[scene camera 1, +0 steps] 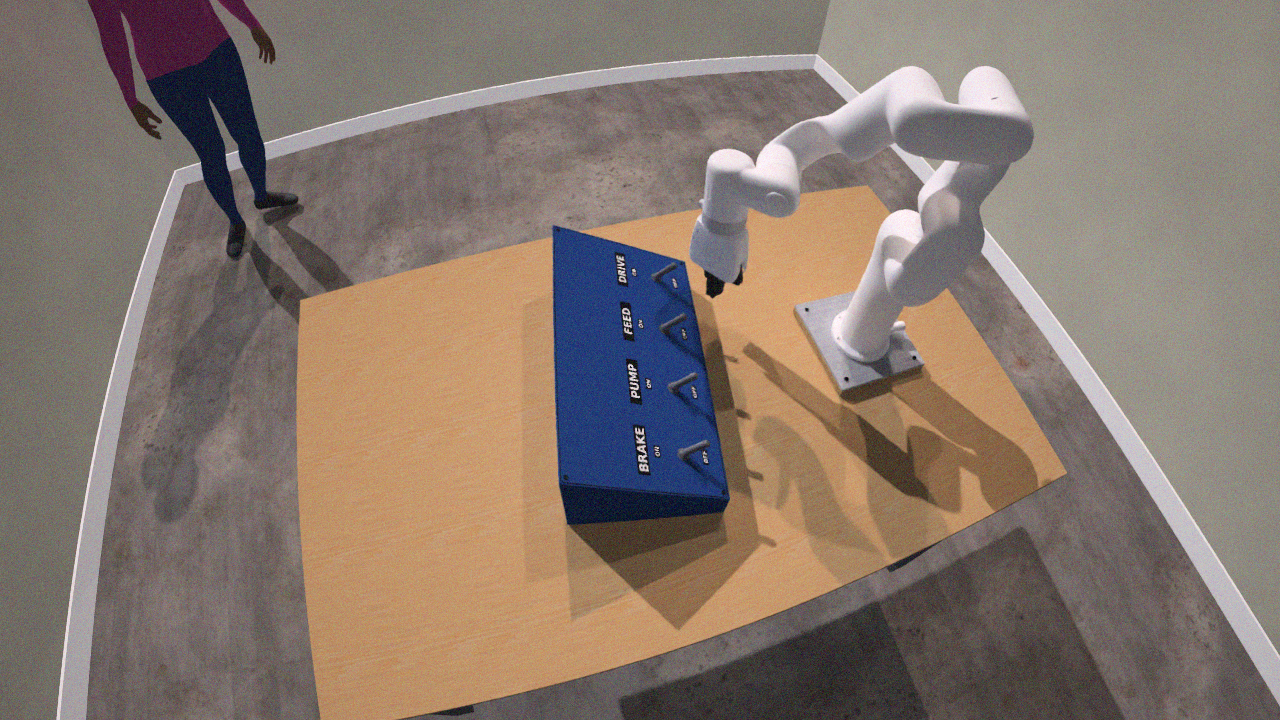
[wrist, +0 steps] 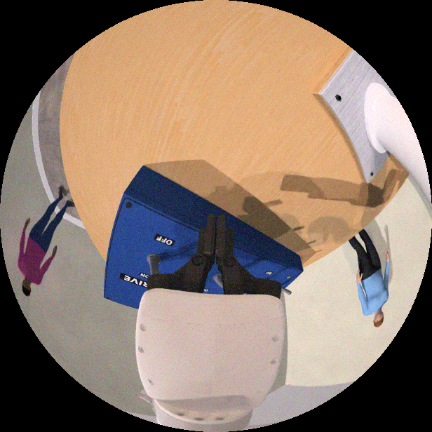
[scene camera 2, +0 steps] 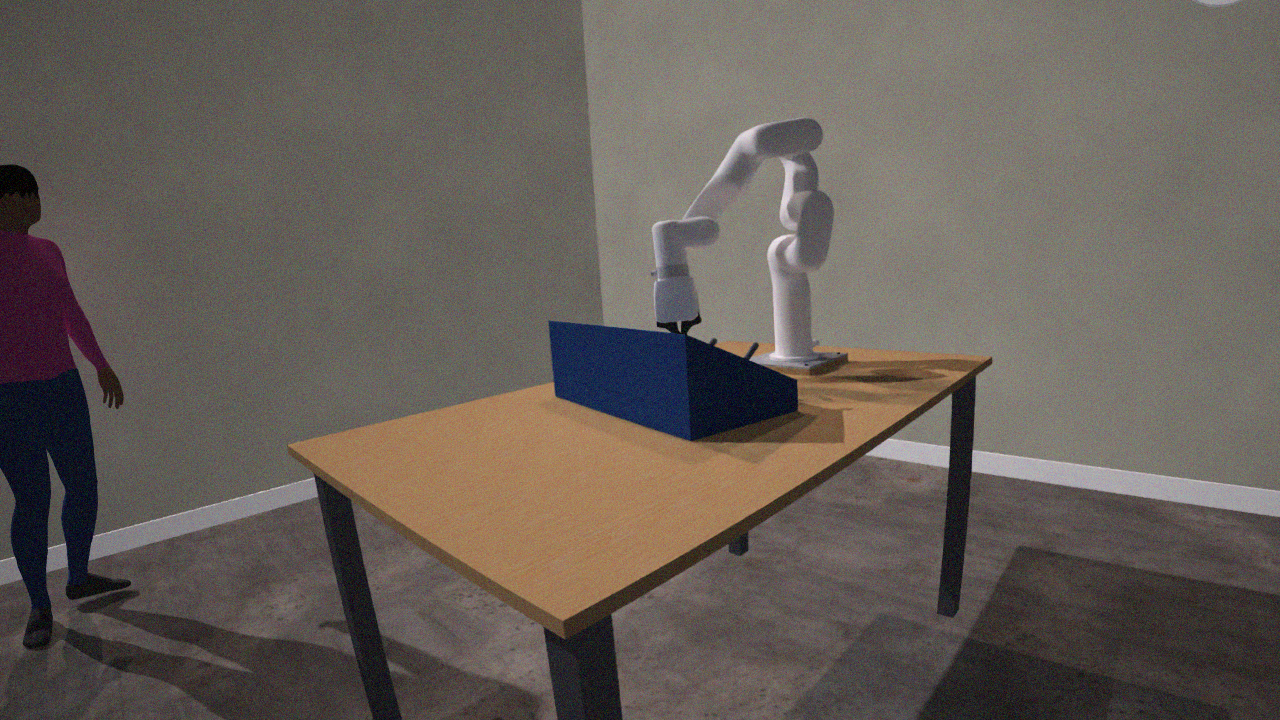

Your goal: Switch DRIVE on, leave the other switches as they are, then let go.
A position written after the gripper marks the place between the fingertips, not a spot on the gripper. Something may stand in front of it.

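Scene camera 1 shows the gripper [scene camera 1: 714, 292]. In the wrist view the gripper [wrist: 216, 222] appears together with a blue switch panel [wrist: 158, 220], and scene camera 2 likewise shows the panel [scene camera 2: 674, 383] and the gripper [scene camera 2: 682, 350].
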